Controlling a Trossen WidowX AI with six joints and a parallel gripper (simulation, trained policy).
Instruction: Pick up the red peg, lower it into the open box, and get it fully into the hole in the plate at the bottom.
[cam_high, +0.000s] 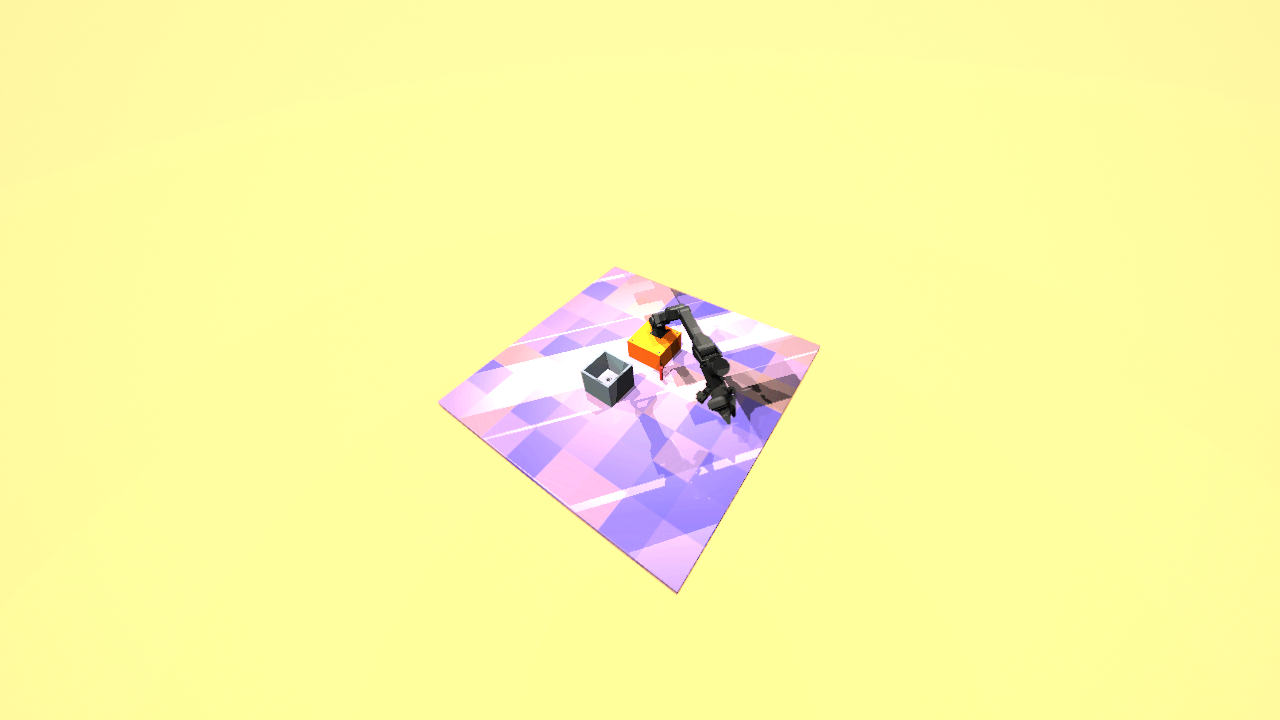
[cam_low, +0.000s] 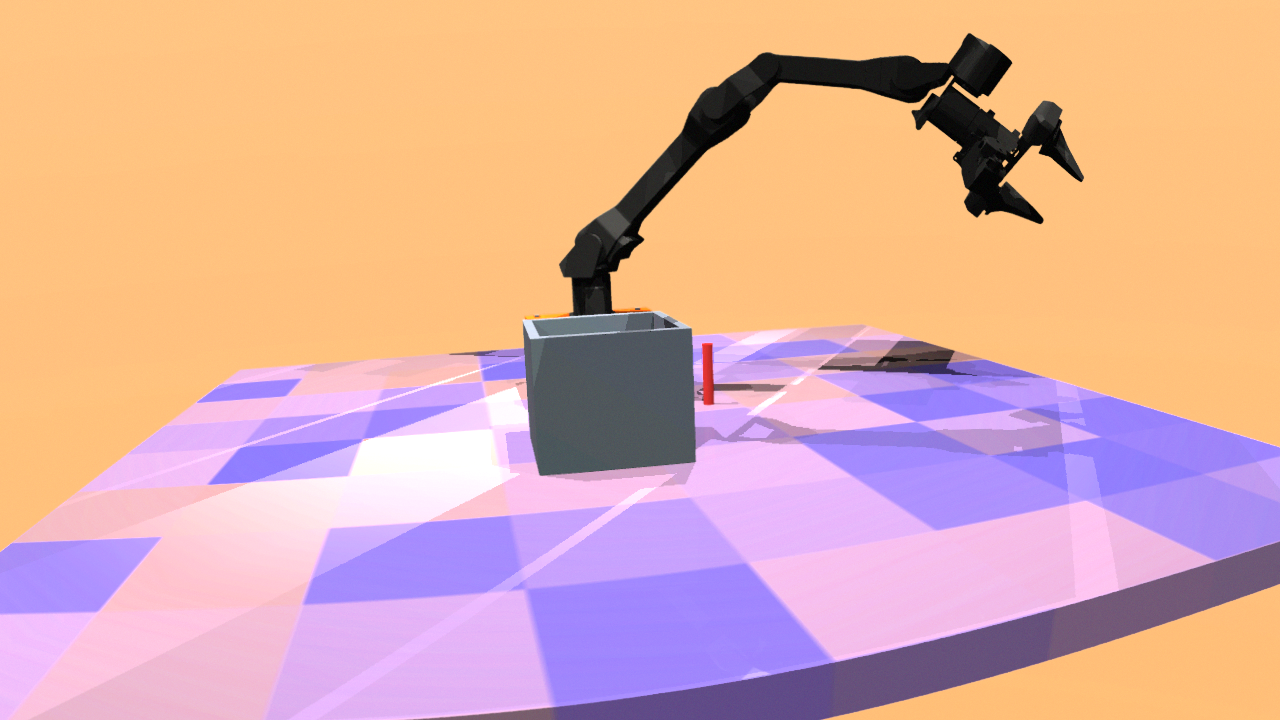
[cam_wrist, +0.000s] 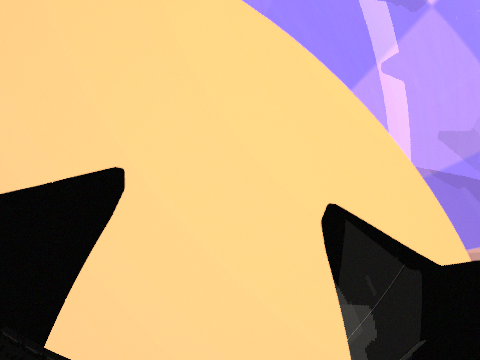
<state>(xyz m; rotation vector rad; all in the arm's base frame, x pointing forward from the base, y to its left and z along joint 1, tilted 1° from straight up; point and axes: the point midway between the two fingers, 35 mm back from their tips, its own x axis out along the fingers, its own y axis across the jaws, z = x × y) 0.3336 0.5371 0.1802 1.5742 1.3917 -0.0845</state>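
My gripper tip is now 19 cm past the red peg, 43 cm to the left of it and 22 cm above it.
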